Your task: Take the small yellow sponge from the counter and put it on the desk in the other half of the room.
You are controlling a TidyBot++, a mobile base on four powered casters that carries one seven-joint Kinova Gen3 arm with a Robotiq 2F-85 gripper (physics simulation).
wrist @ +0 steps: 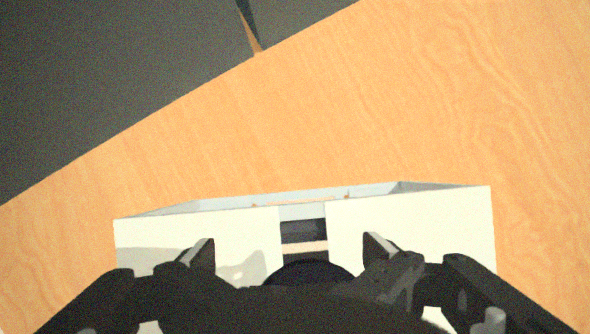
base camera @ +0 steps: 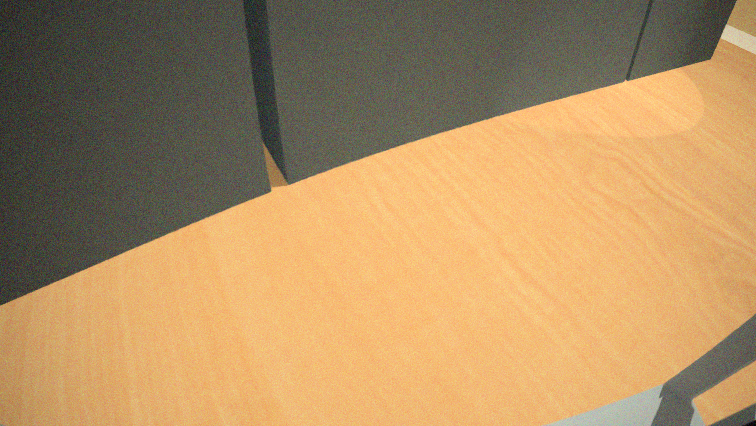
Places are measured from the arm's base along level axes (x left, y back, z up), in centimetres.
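Where they show: gripper, fingertip midpoint: (wrist: pixel 289 251).
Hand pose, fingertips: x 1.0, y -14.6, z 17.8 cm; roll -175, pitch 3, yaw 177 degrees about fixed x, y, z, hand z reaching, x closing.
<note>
After its pixels a point has its place.
My gripper (wrist: pixel 289 251) @(x 1.0, y -14.6, z 17.8 cm) is open, with its two black fingers wide apart and no object between them. It hangs over the white box-shaped top of the robot's own base (wrist: pixel 400 225) @(x -12.5, y -11.2, z -1.4 cm) in the wrist view. The small yellow sponge does not show in either view. Neither the counter nor the desk can be made out for certain; dark grey panels stand on the floor, and I cannot tell what furniture they belong to.
Dark grey upright panels (base camera: pixel 449 63) (wrist: pixel 100 65) run along the upper left side, with a narrow gap between two of them. The wood-grain floor (base camera: pixel 396 275) @(x -5.7, y -37.1, z -39.7 cm) (wrist: pixel 325 125) @(x -8.6, y -31.2, z -39.7 cm) lies in front of them. A white strip (base camera: pixel 740 39) @(x -235.5, y -165.8, z -35.5 cm) shows at the upper right in the base view.
</note>
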